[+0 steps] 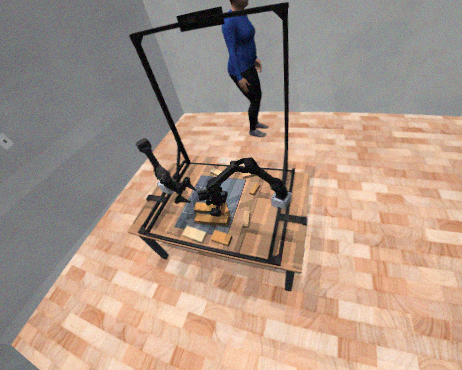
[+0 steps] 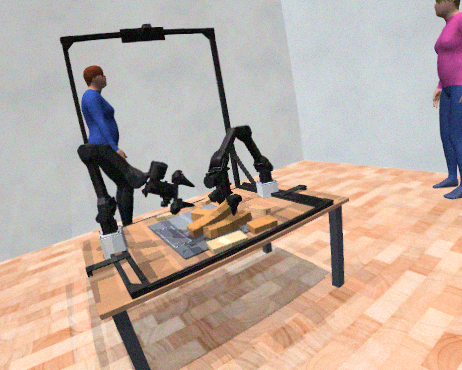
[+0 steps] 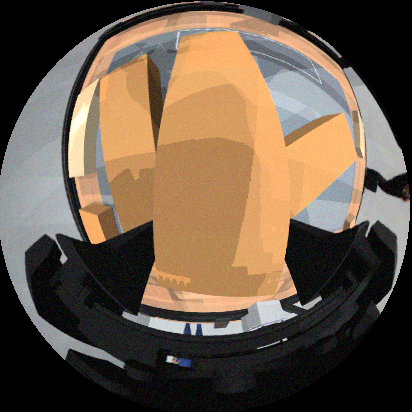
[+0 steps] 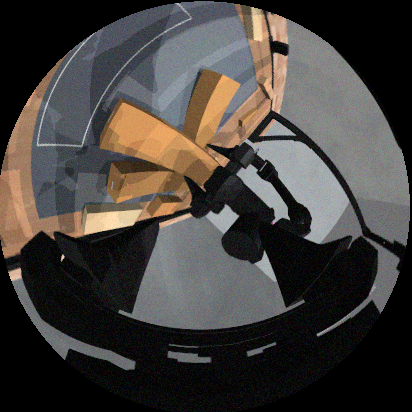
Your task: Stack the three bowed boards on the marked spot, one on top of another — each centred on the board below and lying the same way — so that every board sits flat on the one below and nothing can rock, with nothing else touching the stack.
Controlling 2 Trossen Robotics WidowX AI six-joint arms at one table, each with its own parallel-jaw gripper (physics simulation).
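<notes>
Three orange bowed boards lie in a loose pile on the grey mat. The top board leans across a lower board, and a third board points away behind them. The white outline of the marked spot lies beside the pile, with no board inside it. My left gripper is open, with a finger on each side of the top board. My right gripper is open and empty, above the mat's edge.
A pale block and an orange block lie near the table's front edge. Small blocks lie right of the mat. A person in blue stands behind the black frame.
</notes>
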